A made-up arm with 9 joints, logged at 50 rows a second.
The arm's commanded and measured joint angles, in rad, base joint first. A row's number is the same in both.
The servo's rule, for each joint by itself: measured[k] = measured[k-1] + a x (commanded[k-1-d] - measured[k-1]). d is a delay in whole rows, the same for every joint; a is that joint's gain. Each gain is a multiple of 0.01, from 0.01 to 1. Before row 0 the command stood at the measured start. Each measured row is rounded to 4 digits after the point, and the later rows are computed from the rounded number. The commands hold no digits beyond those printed.
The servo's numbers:
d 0
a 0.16 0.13 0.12 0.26 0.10 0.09 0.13 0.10 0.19
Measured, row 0:
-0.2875 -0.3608 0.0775 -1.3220 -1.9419 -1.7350 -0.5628 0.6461 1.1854
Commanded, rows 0 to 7:
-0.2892 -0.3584 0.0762 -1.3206 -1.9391 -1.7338 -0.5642 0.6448 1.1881
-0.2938 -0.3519 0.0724 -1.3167 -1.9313 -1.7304 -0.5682 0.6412 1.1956
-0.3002 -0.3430 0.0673 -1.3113 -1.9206 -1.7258 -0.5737 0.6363 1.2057
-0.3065 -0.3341 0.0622 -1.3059 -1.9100 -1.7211 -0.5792 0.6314 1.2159
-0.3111 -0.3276 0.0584 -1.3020 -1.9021 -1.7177 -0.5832 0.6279 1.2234
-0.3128 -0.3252 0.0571 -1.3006 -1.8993 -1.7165 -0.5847 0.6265 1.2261
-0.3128 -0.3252 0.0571 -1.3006 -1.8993 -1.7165 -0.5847 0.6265 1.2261
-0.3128 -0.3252 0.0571 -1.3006 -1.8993 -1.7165 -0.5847 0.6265 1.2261
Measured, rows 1 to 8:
-0.2878 -0.3605 0.0773 -1.3216 -1.9416 -1.7349 -0.5630 0.6460 1.1859
-0.2888 -0.3594 0.0767 -1.3203 -1.9406 -1.7345 -0.5637 0.6455 1.1877
-0.2906 -0.3573 0.0756 -1.3180 -1.9386 -1.7337 -0.5650 0.6446 1.1911
-0.2931 -0.3543 0.0740 -1.3149 -1.9357 -1.7326 -0.5668 0.6433 1.1958
-0.2960 -0.3508 0.0721 -1.3115 -1.9323 -1.7313 -0.5689 0.6418 1.2010
-0.2987 -0.3475 0.0703 -1.3087 -1.9290 -1.7300 -0.5710 0.6403 1.2058
-0.3010 -0.3446 0.0687 -1.3066 -1.9260 -1.7288 -0.5728 0.6389 1.2097
-0.3029 -0.3421 0.0673 -1.3050 -1.9233 -1.7277 -0.5743 0.6377 1.2128

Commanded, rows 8 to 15:
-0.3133 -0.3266 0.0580 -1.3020 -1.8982 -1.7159 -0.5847 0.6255 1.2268
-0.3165 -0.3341 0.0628 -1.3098 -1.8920 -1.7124 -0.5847 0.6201 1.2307
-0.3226 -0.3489 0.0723 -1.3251 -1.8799 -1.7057 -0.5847 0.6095 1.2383
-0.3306 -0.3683 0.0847 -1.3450 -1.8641 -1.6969 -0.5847 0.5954 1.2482
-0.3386 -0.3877 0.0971 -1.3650 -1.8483 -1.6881 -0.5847 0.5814 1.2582
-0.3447 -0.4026 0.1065 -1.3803 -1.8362 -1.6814 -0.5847 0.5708 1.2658
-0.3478 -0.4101 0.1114 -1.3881 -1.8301 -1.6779 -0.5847 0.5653 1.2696
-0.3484 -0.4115 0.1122 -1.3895 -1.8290 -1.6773 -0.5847 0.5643 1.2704
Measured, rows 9 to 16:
-0.3046 -0.3401 0.0662 -1.3042 -1.9208 -1.7266 -0.5757 0.6365 1.2155
-0.3065 -0.3393 0.0658 -1.3057 -1.9179 -1.7253 -0.5769 0.6349 1.2184
-0.3091 -0.3405 0.0666 -1.3107 -1.9141 -1.7235 -0.5779 0.6324 1.2222
-0.3125 -0.3441 0.0688 -1.3196 -1.9091 -1.7211 -0.5788 0.6287 1.2271
-0.3167 -0.3498 0.0722 -1.3314 -1.9030 -1.7181 -0.5796 0.6240 1.2330
-0.3212 -0.3567 0.0763 -1.3441 -1.8963 -1.7148 -0.5803 0.6187 1.2392
-0.3255 -0.3636 0.0805 -1.3555 -1.8897 -1.7115 -0.5809 0.6134 1.2450
-0.3292 -0.3698 0.0843 -1.3643 -1.8836 -1.7084 -0.5814 0.6085 1.2498

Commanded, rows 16 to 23:
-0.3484 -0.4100 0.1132 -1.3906 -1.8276 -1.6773 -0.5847 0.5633 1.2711
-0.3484 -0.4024 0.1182 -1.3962 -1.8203 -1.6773 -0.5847 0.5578 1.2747
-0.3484 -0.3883 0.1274 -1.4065 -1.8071 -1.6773 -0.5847 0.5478 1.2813
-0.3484 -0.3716 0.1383 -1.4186 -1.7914 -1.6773 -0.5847 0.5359 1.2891
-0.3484 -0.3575 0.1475 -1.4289 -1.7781 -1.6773 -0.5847 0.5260 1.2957
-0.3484 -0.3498 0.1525 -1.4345 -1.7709 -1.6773 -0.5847 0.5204 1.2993
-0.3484 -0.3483 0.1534 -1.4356 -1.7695 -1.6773 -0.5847 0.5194 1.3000
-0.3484 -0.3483 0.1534 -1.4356 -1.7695 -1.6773 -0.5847 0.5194 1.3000
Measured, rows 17 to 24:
-0.3323 -0.3750 0.0878 -1.3711 -1.8780 -1.7056 -0.5818 0.6040 1.2538
-0.3349 -0.3786 0.0914 -1.3776 -1.8722 -1.7031 -0.5822 0.5994 1.2578
-0.3371 -0.3799 0.0957 -1.3851 -1.8657 -1.7008 -0.5825 0.5942 1.2623
-0.3389 -0.3788 0.1008 -1.3938 -1.8583 -1.6987 -0.5828 0.5884 1.2674
-0.3404 -0.3760 0.1064 -1.4029 -1.8503 -1.6968 -0.5830 0.5822 1.2728
-0.3417 -0.3726 0.1119 -1.4111 -1.8424 -1.6950 -0.5832 0.5760 1.2778
-0.3428 -0.3694 0.1169 -1.4175 -1.8351 -1.6934 -0.5834 0.5703 1.2820
-0.3437 -0.3667 0.1213 -1.4222 -1.8285 -1.6920 -0.5836 0.5652 1.2854

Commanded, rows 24 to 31:
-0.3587 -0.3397 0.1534 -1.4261 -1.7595 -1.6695 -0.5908 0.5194 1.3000
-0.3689 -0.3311 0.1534 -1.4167 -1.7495 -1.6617 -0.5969 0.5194 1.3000
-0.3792 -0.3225 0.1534 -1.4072 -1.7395 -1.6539 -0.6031 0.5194 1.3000
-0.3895 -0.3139 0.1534 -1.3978 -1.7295 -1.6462 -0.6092 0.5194 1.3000
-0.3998 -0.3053 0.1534 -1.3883 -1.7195 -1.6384 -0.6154 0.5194 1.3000
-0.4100 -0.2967 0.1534 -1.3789 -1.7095 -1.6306 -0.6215 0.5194 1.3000
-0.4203 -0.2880 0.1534 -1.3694 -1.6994 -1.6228 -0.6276 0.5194 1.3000
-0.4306 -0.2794 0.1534 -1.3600 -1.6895 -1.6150 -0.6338 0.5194 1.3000
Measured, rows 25 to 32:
-0.3461 -0.3632 0.1252 -1.4232 -1.8216 -1.6900 -0.5845 0.5606 1.2882
-0.3497 -0.3590 0.1286 -1.4215 -1.8144 -1.6875 -0.5861 0.5565 1.2904
-0.3544 -0.3543 0.1316 -1.4178 -1.8069 -1.6845 -0.5883 0.5528 1.2922
-0.3600 -0.3490 0.1342 -1.4126 -1.7992 -1.6811 -0.5910 0.5495 1.2937
-0.3664 -0.3433 0.1365 -1.4063 -1.7912 -1.6773 -0.5942 0.5465 1.2949
-0.3734 -0.3372 0.1385 -1.3992 -1.7830 -1.6731 -0.5977 0.5438 1.2959
-0.3809 -0.3308 0.1403 -1.3915 -1.7746 -1.6686 -0.6016 0.5414 1.2967
-0.3889 -0.3241 0.1419 -1.3833 -1.7661 -1.6638 -0.6058 0.5392 1.2973

